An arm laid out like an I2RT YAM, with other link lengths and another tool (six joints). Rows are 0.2 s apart.
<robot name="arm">
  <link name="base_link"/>
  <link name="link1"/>
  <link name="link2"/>
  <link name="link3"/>
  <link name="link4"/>
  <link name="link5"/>
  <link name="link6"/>
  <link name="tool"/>
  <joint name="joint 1" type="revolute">
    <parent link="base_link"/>
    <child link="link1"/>
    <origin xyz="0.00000 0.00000 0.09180" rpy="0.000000 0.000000 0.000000"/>
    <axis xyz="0 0 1"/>
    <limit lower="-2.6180" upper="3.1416"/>
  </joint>
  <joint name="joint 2" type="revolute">
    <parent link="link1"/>
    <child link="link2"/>
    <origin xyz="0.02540 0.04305 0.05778" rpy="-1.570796 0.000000 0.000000"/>
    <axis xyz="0 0 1"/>
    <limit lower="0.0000" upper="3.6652"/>
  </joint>
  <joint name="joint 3" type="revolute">
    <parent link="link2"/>
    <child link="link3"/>
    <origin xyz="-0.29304 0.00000 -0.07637" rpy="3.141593 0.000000 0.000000"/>
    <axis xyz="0 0 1"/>
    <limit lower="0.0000" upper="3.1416"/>
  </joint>
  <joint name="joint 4" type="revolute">
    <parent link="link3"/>
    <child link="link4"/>
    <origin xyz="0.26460 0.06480 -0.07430" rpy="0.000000 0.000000 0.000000"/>
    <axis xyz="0 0 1"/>
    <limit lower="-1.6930" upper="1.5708"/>
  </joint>
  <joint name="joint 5" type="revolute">
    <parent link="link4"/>
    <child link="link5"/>
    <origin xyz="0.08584 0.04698 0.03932" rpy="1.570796 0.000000 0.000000"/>
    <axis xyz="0 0 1"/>
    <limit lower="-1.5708" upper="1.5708"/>
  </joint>
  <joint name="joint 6" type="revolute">
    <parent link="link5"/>
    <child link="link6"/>
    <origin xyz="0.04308 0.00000 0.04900" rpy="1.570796 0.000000 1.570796"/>
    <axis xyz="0 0 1"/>
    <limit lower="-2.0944" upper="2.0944"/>
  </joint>
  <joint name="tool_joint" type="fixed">
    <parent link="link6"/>
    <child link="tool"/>
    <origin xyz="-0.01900 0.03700 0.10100" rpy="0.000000 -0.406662 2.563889"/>
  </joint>
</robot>
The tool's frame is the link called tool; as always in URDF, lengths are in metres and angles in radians.
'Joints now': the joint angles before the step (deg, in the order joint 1, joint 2, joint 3, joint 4, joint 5, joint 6). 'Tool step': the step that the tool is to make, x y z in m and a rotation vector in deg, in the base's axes. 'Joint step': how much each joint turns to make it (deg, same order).
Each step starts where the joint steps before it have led.
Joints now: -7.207 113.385 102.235 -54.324 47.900 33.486
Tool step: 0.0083 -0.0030 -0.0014 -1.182 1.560 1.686
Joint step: -0.002 1.670 1.739 0.887 0.527 -3.161
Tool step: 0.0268 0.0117 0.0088 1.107 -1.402 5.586
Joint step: 1.050 1.918 4.195 2.629 -3.243 -4.991
